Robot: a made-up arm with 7 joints.
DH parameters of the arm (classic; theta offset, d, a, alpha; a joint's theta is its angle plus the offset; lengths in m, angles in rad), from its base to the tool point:
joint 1: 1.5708 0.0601 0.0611 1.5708
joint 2: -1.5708 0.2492 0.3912 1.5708
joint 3: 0 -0.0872 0.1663 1.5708
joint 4: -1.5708 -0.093 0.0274 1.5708
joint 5: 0 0.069 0.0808 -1.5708
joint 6: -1.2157 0 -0.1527 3.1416
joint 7: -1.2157 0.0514 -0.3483 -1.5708
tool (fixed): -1.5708 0.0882 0 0
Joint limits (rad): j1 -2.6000..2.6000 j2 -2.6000..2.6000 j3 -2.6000..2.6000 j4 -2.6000..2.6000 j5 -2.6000..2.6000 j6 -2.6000..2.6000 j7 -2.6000..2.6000
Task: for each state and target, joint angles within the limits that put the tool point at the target. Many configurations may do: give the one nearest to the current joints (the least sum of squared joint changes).
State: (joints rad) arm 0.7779 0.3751 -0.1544 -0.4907 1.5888 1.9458 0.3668
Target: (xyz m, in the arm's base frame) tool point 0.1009 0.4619 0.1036
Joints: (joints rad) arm 0.8470 0.5806 -0.1614 -0.0018 1.5891 1.8898 0.5036
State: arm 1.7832 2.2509 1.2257 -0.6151 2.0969 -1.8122 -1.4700
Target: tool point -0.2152 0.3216 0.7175
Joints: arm 1.8454 2.6000 0.5758 -1.0385 1.9293 -2.3131 -0.8667
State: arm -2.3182 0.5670 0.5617 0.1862 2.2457 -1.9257 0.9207
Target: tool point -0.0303 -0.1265 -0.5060
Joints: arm -2.6000 0.5790 0.4547 0.9394 2.6000 -1.9298 0.5552
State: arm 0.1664 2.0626 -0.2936 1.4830 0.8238 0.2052 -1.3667
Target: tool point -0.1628 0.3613 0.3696
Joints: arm 0.1752 1.8697 -0.9705 1.5079 1.3890 0.5424 -1.9762
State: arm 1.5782 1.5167 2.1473 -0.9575 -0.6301 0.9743 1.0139
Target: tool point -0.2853 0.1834 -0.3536
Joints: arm 1.7755 1.3257 2.3045 -0.6722 -0.1629 1.3223 0.7279
